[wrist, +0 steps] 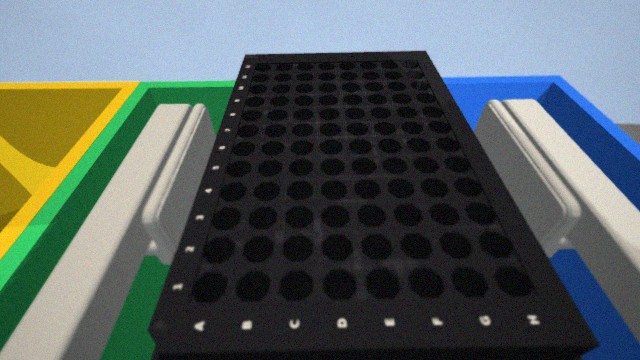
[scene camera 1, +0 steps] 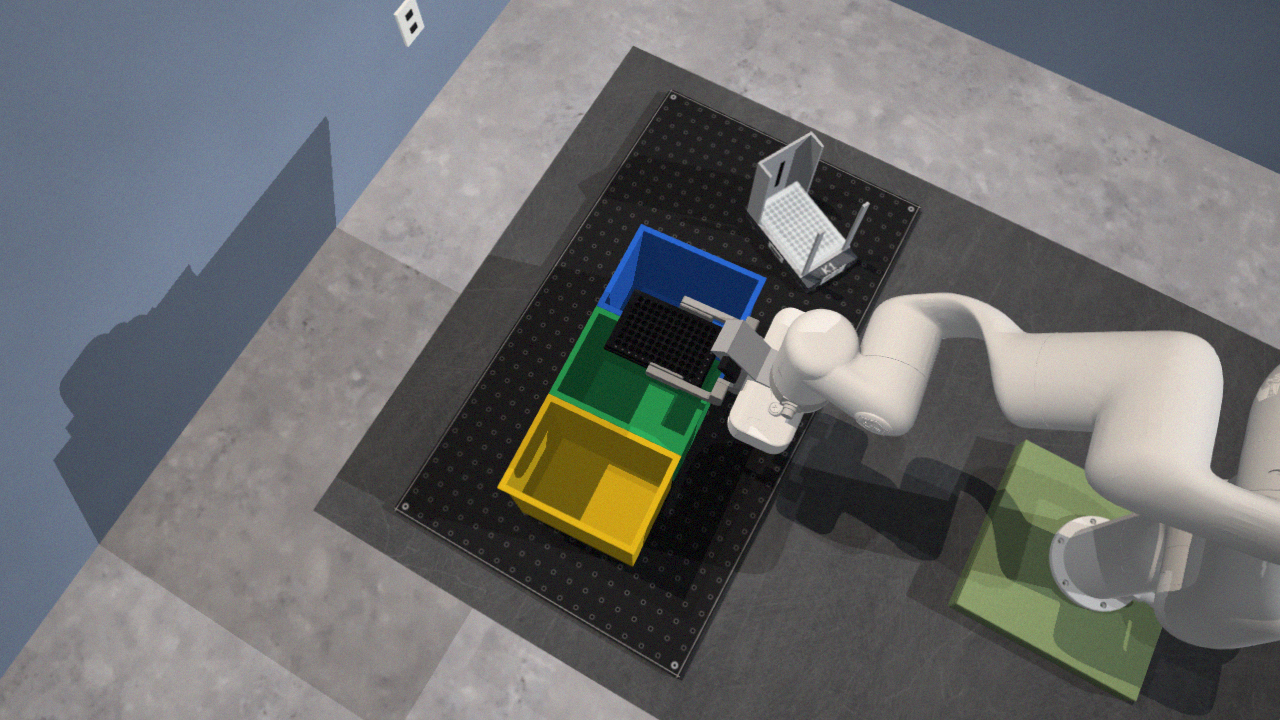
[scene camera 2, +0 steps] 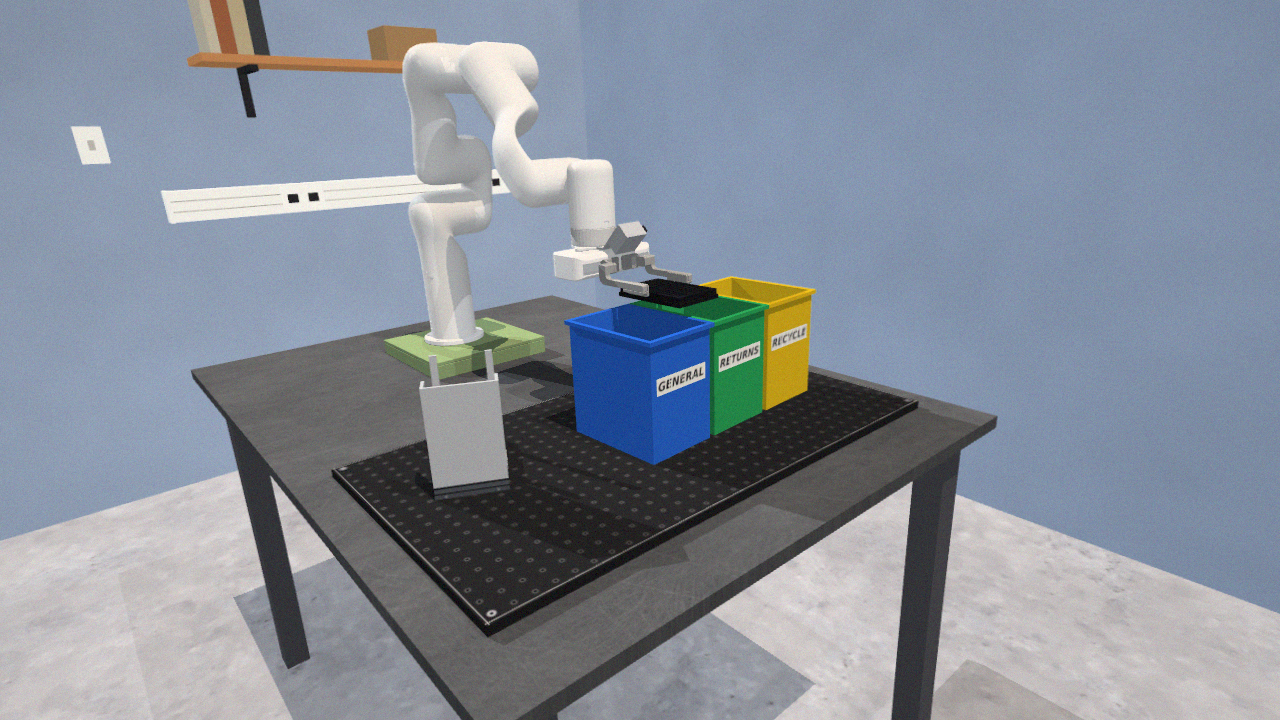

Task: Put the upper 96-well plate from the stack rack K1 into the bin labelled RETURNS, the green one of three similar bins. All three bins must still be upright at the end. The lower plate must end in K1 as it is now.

Note:
In view: a blue general bin [scene camera 2: 641, 376], a green returns bin [scene camera 1: 593, 379], a yellow recycle bin [scene camera 1: 573, 465], a black 96-well plate [scene camera 1: 640, 335] and a white plate [scene camera 1: 835, 243].
The blue general bin also shows in the wrist view [wrist: 603, 141] and in scene camera 1 [scene camera 1: 659, 265]. The green returns bin shows as well in the wrist view [wrist: 38, 249] and in scene camera 2 [scene camera 2: 737, 341]. The yellow recycle bin also shows in the wrist view [wrist: 55, 123] and in scene camera 2 [scene camera 2: 787, 321]. The wrist view does not show the white plate: it is out of frame.

